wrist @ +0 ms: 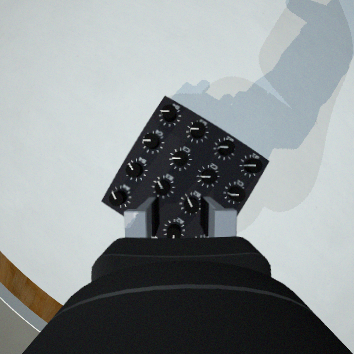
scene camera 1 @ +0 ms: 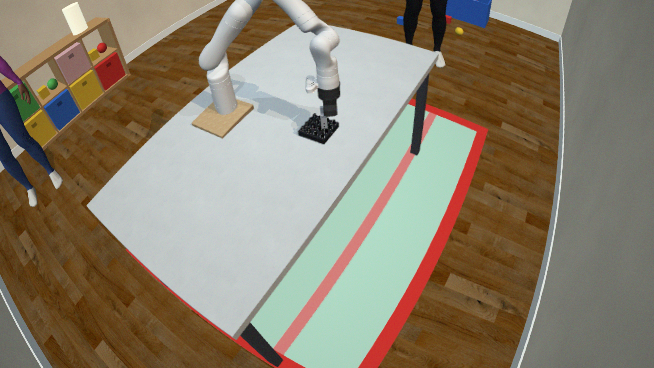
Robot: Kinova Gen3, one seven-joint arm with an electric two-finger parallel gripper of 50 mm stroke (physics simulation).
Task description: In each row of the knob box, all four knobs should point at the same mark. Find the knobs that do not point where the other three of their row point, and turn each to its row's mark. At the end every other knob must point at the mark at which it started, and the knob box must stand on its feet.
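Pixels of known places: gripper, between the fingertips: point(wrist: 179, 210) point(scene camera 1: 324, 124); arm's base, origin of its link: point(scene camera 1: 227, 107).
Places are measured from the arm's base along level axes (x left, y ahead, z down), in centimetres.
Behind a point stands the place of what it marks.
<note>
The black knob box point(scene camera 1: 311, 134) {z -0.1, x 1.0, y 41.9 cm} point(wrist: 142, 127) {z -0.1, x 0.3, y 40.0 cm} lies flat on the table, turned at an angle. In the wrist view, the far row, with knobs such as this one point(wrist: 197, 130) {z -1.7, x 4.3, y 38.0 cm}, has lines pointing left. The second row's knobs point(wrist: 180, 158) {z -1.7, x 4.4, y 40.6 cm} point(wrist: 208, 176) {z -1.7, x 6.9, y 40.6 cm} also have lines pointing roughly left. In the third row, three visible knobs point(wrist: 135, 169) {z -1.7, x 1.9, y 43.1 cm} point(wrist: 163, 186) {z -1.7, x 4.5, y 43.1 cm} point(wrist: 191, 204) {z -1.7, x 7.0, y 43.1 cm} point up-left. In the nearest row, the left end knob point(wrist: 119, 196) {z -1.7, x 2.0, y 45.6 cm} points up-left and another knob point(wrist: 173, 230) {z -1.7, x 7.0, y 45.5 cm} points down. My gripper point(scene camera 1: 324, 123) {z -1.5, x 6.5, y 44.0 cm} point(wrist: 179, 210) {z -1.5, x 6.5, y 44.0 cm} is open and empty over the box's near part; its fingers and body hide the other knobs.
The grey-white table point(scene camera 1: 215, 200) {z 2.1, x -37.9, y 28.6 cm} point(wrist: 60, 100) {z 2.1, x -9.9, y 41.9 cm} carries the arm's wooden base plate point(scene camera 1: 202, 123) {z 0.6, x -12.1, y -4.0 cm}, left of the box in the scene view. The table's long edge runs to the right of the box. The arm's shadow falls beside the box.
</note>
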